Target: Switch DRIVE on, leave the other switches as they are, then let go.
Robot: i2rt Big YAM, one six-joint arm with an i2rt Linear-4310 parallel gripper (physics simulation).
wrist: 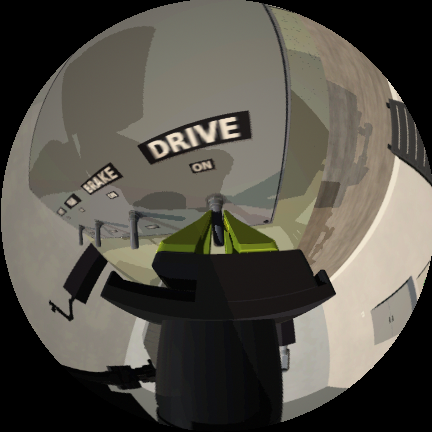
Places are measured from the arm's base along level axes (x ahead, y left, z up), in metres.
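Where they show: gripper, fingertip midpoint: [217,214].
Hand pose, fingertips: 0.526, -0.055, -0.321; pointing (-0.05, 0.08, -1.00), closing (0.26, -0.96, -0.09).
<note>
After its pixels a point has its place, as x, y, z.
The DRIVE switch [217,231] {0.520, -0.058, -0.304} is a dark lever on a round grey base, under the white-on-black DRIVE label [195,136] {0.595, -0.022, -0.308} and the small ON label [202,166] {0.572, -0.030, -0.318} on the grey panel [215,65]. The lever points down in the view, away from ON. My gripper [217,214] {0.526, -0.055, -0.321} has its green fingers shut on this lever, one on each side near its base. The fingers hide part of the lever; its dark lower end shows between them.
The BRAKE label [101,179] {0.541, 0.079, -0.308} is to the left, with a lever [134,230] {0.469, 0.046, -0.313} below it. More levers [98,233] {0.412, 0.151, -0.316} [81,235] {0.353, 0.255, -0.316} stand further left. The panel's right edge [286,100] {0.638, -0.070, -0.303} runs close to the DRIVE switch. A slatted dark object [412,137] is at the far right.
</note>
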